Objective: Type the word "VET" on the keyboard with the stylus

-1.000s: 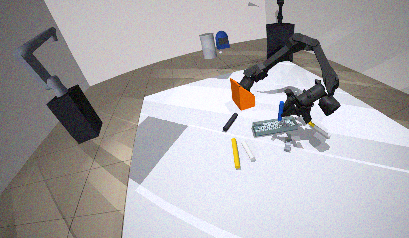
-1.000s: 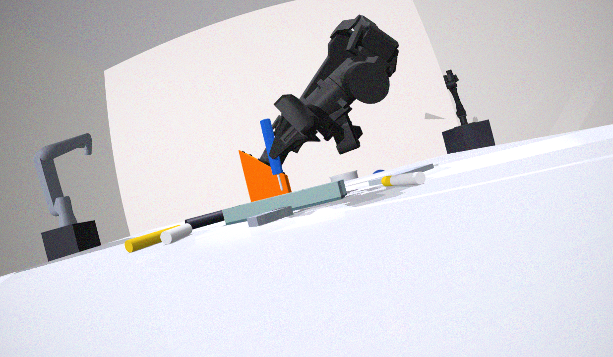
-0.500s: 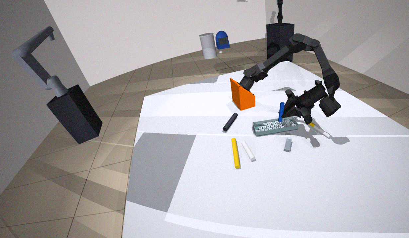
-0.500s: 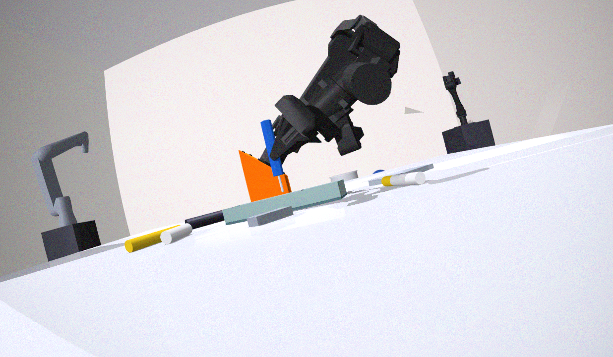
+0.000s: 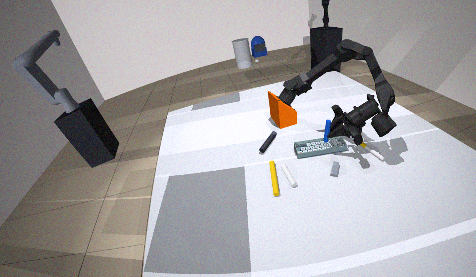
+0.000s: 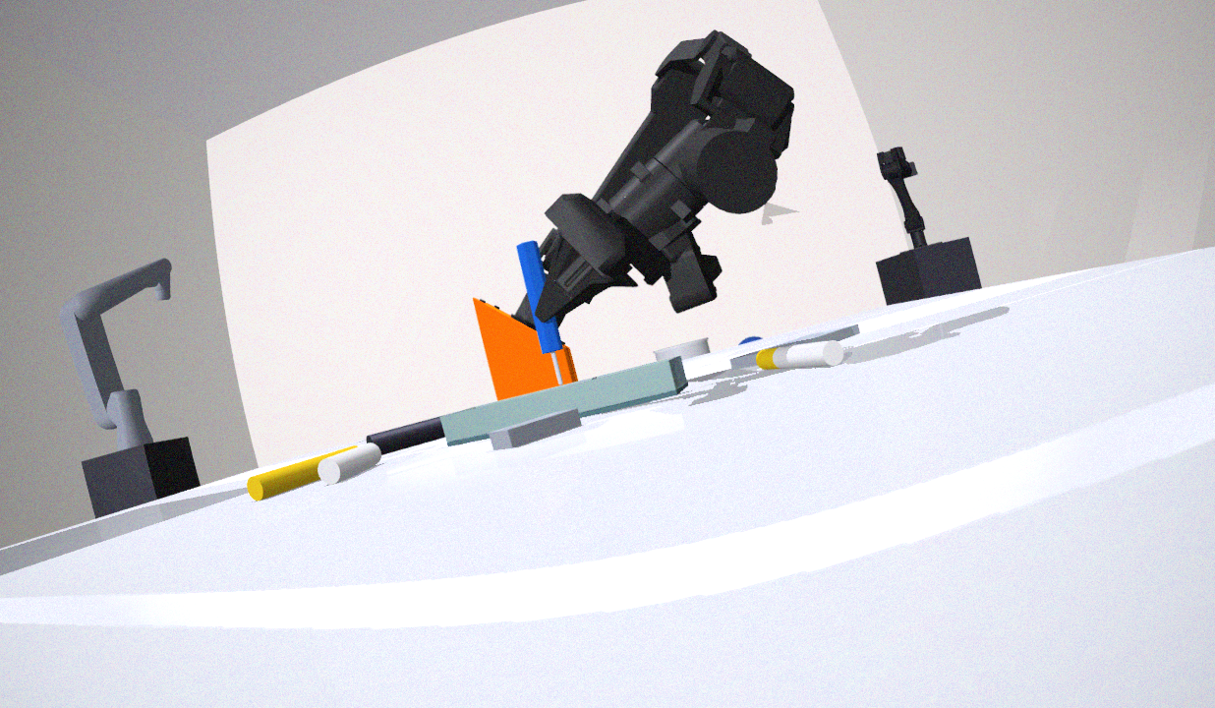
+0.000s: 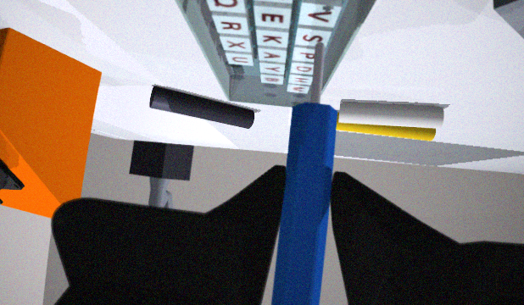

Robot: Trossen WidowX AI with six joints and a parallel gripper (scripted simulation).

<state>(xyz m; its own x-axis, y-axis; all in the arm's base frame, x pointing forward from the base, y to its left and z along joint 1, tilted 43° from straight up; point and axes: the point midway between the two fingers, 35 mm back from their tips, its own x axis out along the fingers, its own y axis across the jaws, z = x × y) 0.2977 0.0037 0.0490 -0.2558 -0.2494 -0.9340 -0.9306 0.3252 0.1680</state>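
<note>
Now: the V key 70 mm below my gripper tip. Round my gripper tip: stylus tip 50 mm below; then E key 20 mm behind, 70 mm below; then blue stylus 10 mm below.
</note>
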